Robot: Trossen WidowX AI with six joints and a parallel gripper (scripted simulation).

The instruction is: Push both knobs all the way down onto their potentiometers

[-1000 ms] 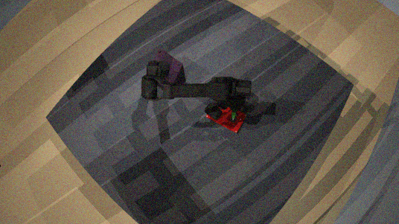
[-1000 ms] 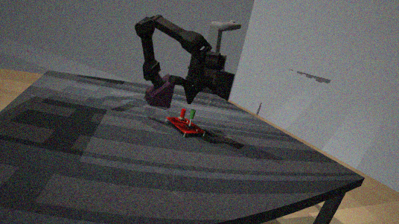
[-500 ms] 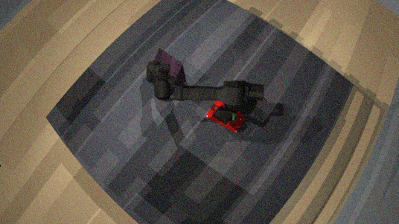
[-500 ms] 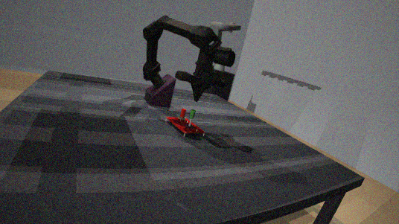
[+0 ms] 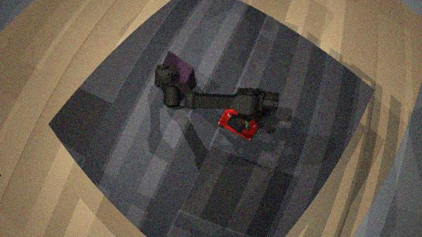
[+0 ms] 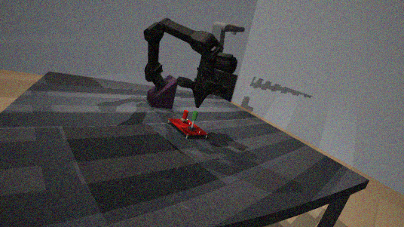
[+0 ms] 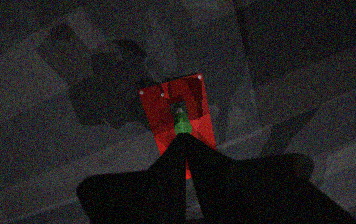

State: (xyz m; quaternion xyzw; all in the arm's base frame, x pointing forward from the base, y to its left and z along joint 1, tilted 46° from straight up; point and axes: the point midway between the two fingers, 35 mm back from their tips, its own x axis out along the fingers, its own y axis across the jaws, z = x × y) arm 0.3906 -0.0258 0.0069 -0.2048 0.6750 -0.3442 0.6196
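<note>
The green knob is 3 cm below my gripper tip. The rest, counted from my gripper tip: red knob: 8 cm behind, 6 cm below, 1 cm to the left.
</note>
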